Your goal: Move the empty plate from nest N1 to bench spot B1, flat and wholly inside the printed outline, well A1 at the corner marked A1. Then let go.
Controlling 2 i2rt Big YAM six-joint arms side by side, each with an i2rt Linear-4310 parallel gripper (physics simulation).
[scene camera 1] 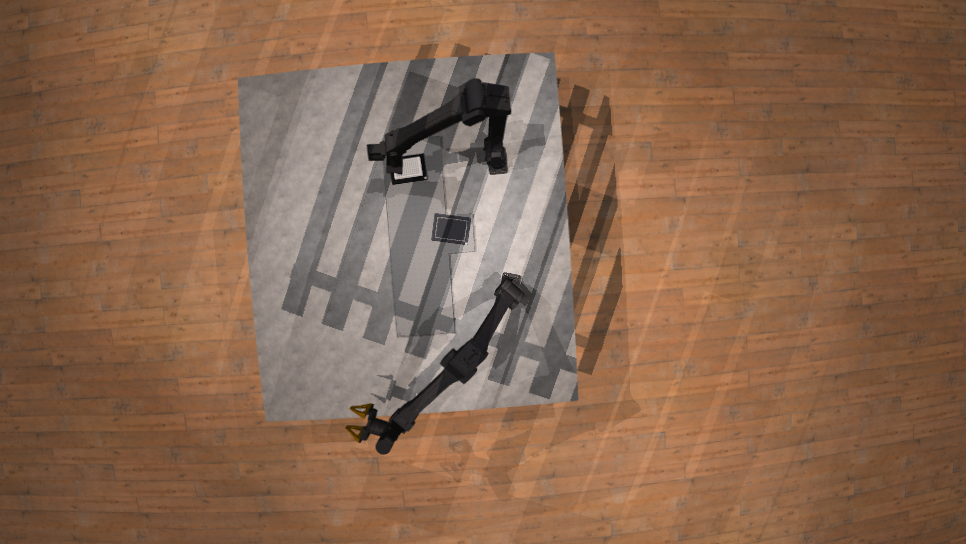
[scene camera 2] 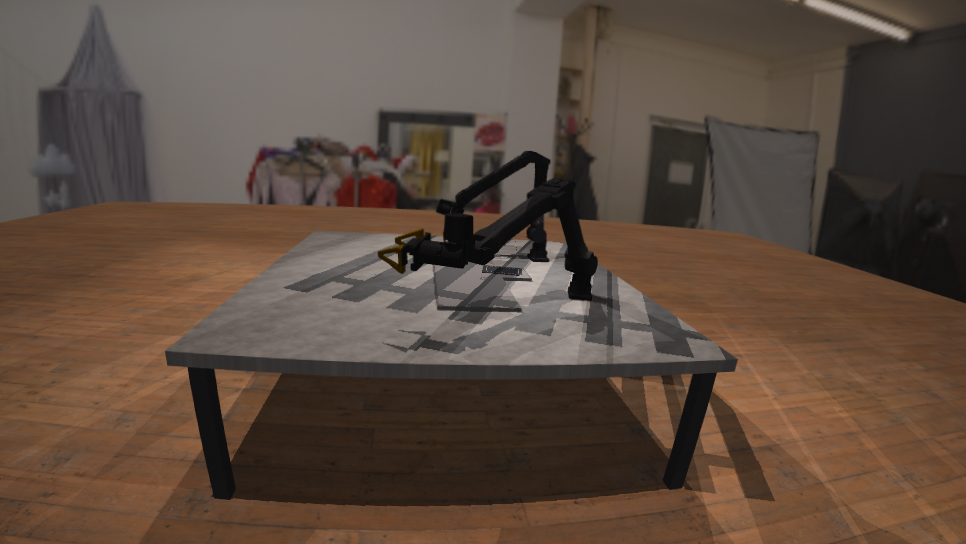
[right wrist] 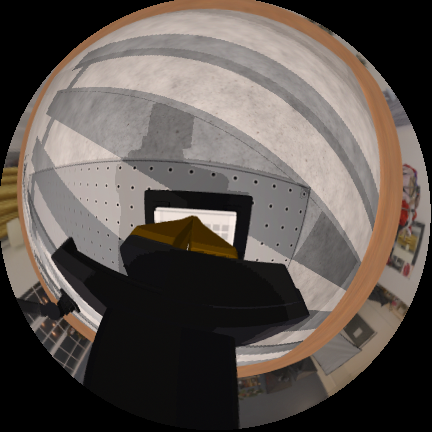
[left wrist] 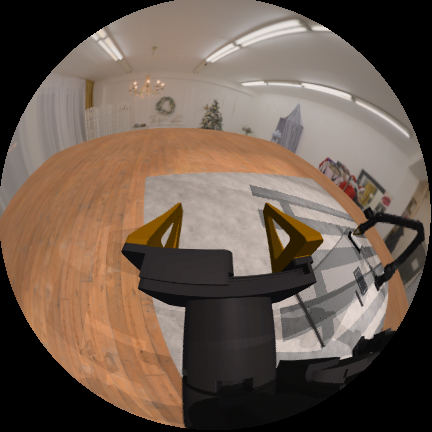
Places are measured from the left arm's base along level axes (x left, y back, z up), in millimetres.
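Pixels of known places: left gripper, between the fingertips: point(scene camera 1: 348, 417) point(scene camera 2: 386, 246) point(left wrist: 223, 206); right gripper, between the fingertips: point(scene camera 1: 395, 169) point(right wrist: 192, 221) point(left wrist: 352, 233); left arm's base, origin of its link: point(scene camera 1: 509, 286) point(scene camera 2: 579, 295) point(right wrist: 70, 299); right arm's base, origin of its link: point(scene camera 1: 497, 161) point(scene camera 2: 537, 259) point(left wrist: 376, 282).
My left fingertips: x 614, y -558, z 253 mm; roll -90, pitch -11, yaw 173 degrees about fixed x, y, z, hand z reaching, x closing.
Note:
For each thing: its top centre in the pictures, then the offset to it from my left fingertips. "spot": a spot on its surface instead. Level surfaces: height alone.
- white gridded plate, centre of its top: point(right wrist: 192, 267) point(scene camera 1: 406, 167) dy -10, dx -1061, dz -214 mm
- black-rimmed nest, centre of its top: point(right wrist: 193, 263) point(scene camera 1: 407, 168) point(left wrist: 355, 240) dy -11, dx -1062, dz -222 mm
- dark pad, a spot on its surface: point(scene camera 1: 450, 228) spot: dy +235, dx -827, dz -238 mm
- grey perforated board, height of its surface: dz -240 mm
- table, height of its surface: dz -253 mm
The white gridded plate point(scene camera 1: 409, 167) point(right wrist: 228, 231) lies in the black-rimmed nest point(scene camera 1: 409, 180) point(right wrist: 200, 195); the wrist hides much of it in the right wrist view. My right gripper point(right wrist: 192, 221) point(left wrist: 352, 233) is shut with its yellow fingertips together and nothing between them, over the plate in the right wrist view. Its fingertips are hidden under the arm in scene camera 1. A dark pad point(scene camera 1: 450, 228) with a thin white outline lies below and to the right of the nest; its labels are too small to read. My left gripper point(scene camera 1: 349, 418) point(scene camera 2: 388, 246) point(left wrist: 223, 206) is open and empty, far from the plate.
A grey perforated board point(scene camera 1: 417, 270) point(right wrist: 280, 210) lies under the nest and stretches down the table point(scene camera 1: 304, 378) point(scene camera 2: 283, 337) in scene camera 1. The left arm reaches past the table's lower edge there. The right arm arches above the nest.

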